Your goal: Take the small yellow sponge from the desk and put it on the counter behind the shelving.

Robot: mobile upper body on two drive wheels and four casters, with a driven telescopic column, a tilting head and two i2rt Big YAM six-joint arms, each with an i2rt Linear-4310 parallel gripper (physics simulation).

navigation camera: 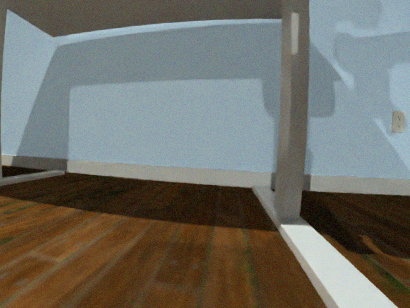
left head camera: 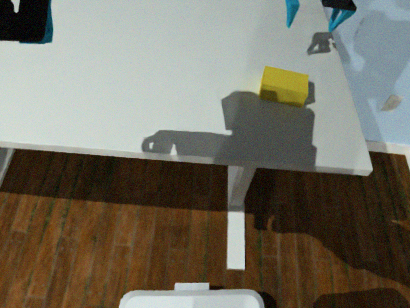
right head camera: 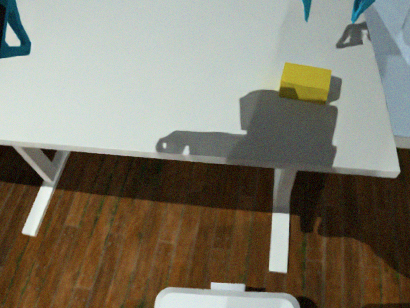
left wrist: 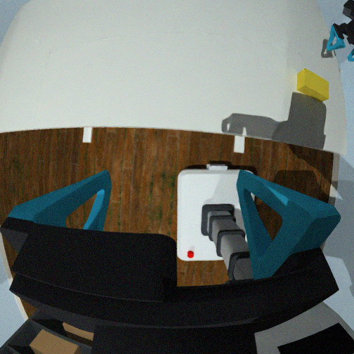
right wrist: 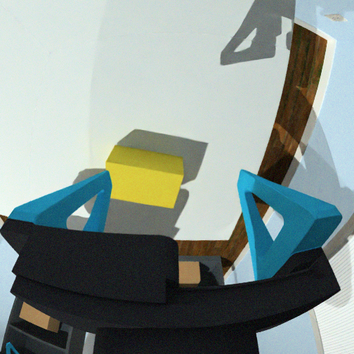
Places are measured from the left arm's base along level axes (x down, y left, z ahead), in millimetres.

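Pixels of known places: left gripper, fingertip midpoint: (left head camera: 3, 35); right gripper, fingertip midpoint: (left head camera: 309, 28) (right head camera: 329, 20).
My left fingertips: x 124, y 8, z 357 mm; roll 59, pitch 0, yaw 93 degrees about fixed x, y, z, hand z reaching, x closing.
Observation:
For each thing: its middle in the pictures, then the offset to it from my left fingertips. "*": a spot on its surface instead. Level surfaces: height alone.
- yellow sponge at the middle of its body: (right head camera: 304, 83) (left head camera: 283, 86) dx +313, dy -409, dz +258 mm
- white desk at its surface level: dx +335 mm
- desk's white leg at a spot on its surface: (navigation camera: 292, 125) * dx +999, dy -448, dz +405 mm
- wooden floor at its surface level: dx +1285 mm
- outlet at the middle of its body: (left head camera: 392, 103) (navigation camera: 398, 121) dx +885, dy -1241, dz +779 mm
The yellow sponge (left head camera: 284, 86) (right head camera: 306, 82) (left wrist: 313, 85) (right wrist: 145, 177) lies flat near the right end of the white desk (left head camera: 125, 90) (right head camera: 150, 75) (left wrist: 150, 75) (right wrist: 50, 100), partly in shadow. My right gripper (left head camera: 310, 28) (right head camera: 330, 21) (left wrist: 337, 53) (right wrist: 174, 177) is open and empty above the desk's right end; in the right wrist view one fingertip overlaps the sponge's left edge, and the other is well to its right. My left gripper (left wrist: 173, 177) is open and empty, and part of it shows at the top left of both head views. The counter and shelving cannot be made out.
The desk's white leg (left head camera: 236, 240) (right head camera: 279, 240) (navigation camera: 292, 125) stands on the wooden floor (left head camera: 140, 235) (navigation camera: 150, 250). The white robot base (left head camera: 192, 300) (right head camera: 227, 300) (left wrist: 195, 180) is in front of the desk. A blue wall (navigation camera: 175, 125) with an outlet (navigation camera: 398, 121) is behind. Tan blocks (left wrist: 55, 345) (right wrist: 189, 274) show low in the wrist views.

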